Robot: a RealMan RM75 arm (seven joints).
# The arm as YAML. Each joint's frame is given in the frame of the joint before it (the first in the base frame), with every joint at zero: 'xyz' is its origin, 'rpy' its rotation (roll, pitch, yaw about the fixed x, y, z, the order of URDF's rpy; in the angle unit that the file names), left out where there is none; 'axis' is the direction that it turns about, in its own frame. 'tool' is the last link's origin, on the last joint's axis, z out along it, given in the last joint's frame.
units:
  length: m
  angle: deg
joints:
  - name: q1
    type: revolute
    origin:
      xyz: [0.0, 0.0, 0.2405]
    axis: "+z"
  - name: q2
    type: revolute
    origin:
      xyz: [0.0, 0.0, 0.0]
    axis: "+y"
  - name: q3
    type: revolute
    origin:
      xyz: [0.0, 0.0, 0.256]
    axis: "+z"
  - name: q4
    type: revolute
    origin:
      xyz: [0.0, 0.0, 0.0]
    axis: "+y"
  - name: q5
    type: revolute
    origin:
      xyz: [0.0, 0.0, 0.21]
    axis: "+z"
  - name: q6
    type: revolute
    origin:
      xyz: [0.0, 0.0, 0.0]
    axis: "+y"
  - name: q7
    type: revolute
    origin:
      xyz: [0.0, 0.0, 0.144]
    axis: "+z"
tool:
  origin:
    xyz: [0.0, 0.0, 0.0]
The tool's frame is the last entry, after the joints.
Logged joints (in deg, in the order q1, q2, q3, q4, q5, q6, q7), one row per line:
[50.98 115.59 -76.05 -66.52 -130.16 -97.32 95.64]
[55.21 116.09 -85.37 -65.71 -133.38 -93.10 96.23]
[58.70 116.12 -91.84 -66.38 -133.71 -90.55 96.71]
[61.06 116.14 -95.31 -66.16 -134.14 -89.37 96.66]
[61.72 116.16 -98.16 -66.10 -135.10 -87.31 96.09]
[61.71 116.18 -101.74 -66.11 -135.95 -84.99 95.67]
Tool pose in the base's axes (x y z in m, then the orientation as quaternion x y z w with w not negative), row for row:
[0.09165 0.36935 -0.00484 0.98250 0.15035 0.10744 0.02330]
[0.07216 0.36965 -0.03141 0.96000 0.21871 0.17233 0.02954]
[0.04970 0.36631 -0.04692 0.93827 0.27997 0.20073 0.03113]
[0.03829 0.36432 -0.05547 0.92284 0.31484 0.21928 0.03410]
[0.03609 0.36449 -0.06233 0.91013 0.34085 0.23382 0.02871]
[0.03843 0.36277 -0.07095 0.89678 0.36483 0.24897 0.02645]
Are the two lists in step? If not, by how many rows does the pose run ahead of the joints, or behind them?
They are in step.
